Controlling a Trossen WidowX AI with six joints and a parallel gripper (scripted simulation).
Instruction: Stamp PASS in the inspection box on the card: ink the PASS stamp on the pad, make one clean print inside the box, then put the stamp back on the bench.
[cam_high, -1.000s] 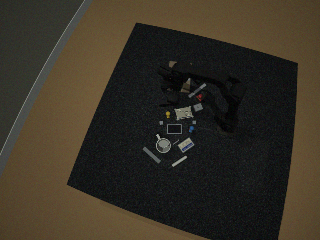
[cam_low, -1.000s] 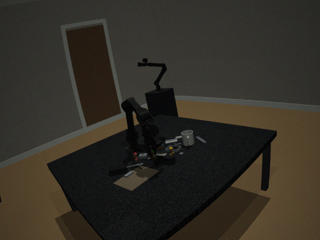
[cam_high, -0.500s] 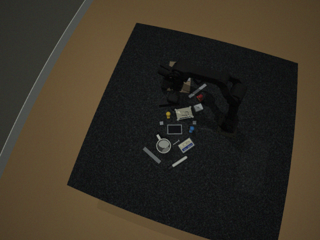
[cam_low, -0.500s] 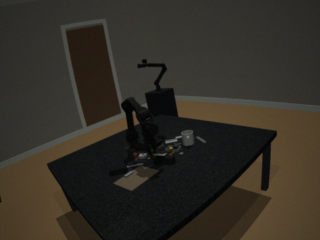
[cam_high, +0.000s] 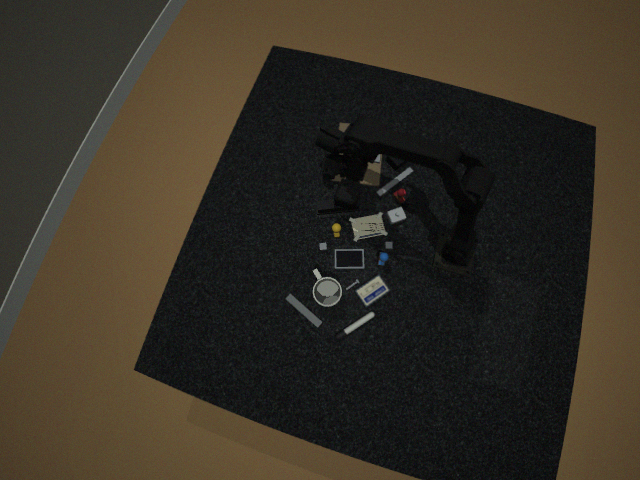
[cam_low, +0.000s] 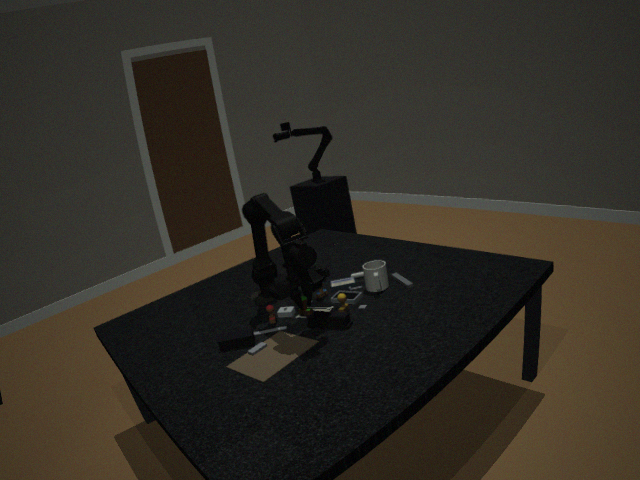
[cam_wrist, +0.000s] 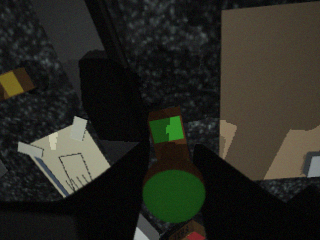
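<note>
Now: gripper tip 40 mm past the ink pad, 210 mm to the right of it and 70 mm above it. Also, from my gripper tip: yellow-knob stamp 20 mm ahead, 130 mm to the left, 60 mm below; then cream card 80 mm behind, 90 mm to the left, 80 mm below; then PASS stamp 10 mm below.
</note>
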